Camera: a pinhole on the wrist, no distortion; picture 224 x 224 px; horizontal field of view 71.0 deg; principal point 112.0 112.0 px. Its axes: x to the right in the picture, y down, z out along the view. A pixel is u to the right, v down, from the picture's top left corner.
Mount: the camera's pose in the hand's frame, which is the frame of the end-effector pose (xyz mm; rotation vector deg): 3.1 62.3 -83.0 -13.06 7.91 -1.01
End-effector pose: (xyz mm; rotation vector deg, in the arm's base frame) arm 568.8 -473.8 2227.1 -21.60 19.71 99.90
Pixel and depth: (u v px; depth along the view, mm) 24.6 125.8 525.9
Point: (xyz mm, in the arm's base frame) 350.4 -515.6 2733.9
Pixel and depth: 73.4 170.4 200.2
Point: 388.2 -482.9 2329.3
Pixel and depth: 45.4 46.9 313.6
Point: 557.9 -437.2 2504.9
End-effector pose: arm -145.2 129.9 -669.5 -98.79 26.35 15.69
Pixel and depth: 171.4 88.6 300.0
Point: -28.1 290.0 -849.9
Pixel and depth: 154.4 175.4 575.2
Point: -90.8 420.0 -1215.1
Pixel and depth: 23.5 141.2 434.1
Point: -390.7 461.8 -881.7
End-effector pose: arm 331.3 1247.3 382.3 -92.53 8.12 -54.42
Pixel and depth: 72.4 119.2 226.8
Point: 456.5 1331.4 266.9
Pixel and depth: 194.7 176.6 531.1
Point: 936.1 1196.3 233.2
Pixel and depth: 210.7 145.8 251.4
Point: 606.0 1185.0 337.9
